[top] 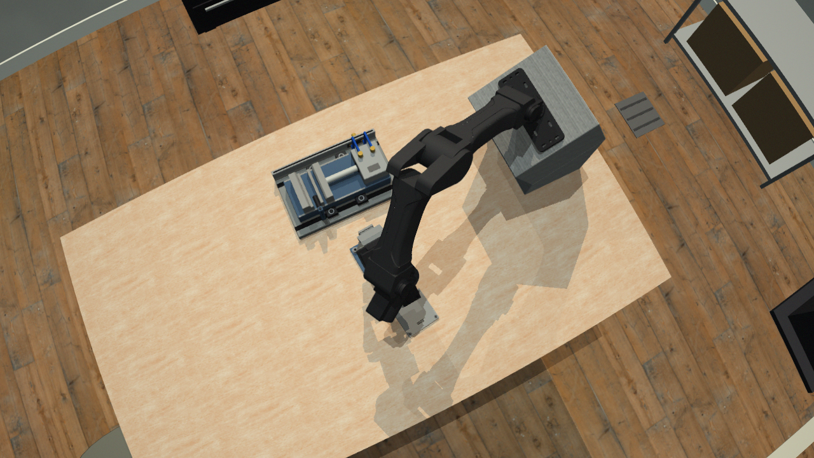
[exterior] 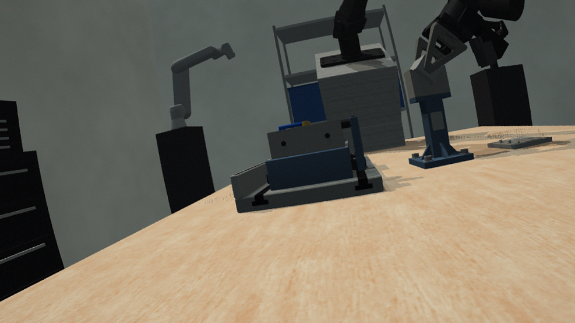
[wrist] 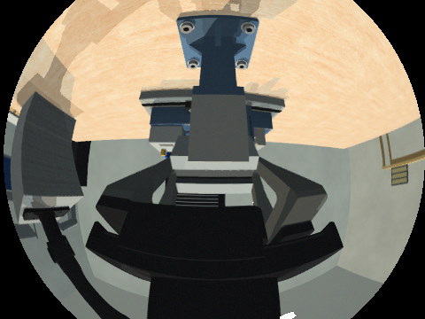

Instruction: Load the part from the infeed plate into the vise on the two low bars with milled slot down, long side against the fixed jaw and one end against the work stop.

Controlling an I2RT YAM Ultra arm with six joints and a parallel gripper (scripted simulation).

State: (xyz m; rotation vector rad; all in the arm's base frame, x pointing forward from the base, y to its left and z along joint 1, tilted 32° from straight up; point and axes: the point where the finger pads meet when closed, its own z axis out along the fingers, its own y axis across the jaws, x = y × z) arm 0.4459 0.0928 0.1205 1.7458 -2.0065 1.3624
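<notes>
Right now the part is 1 cm to the left of my hand. The rest, counted from my hand: work stop rod (16 cm to the right, 8 cm ahead, 7 cm below); then air cylinder (21 cm to the right, 8 cm below, 8 cm behind); then infeed plate (18 cm to the left, 16 cm below, 3 cm behind).
</notes>
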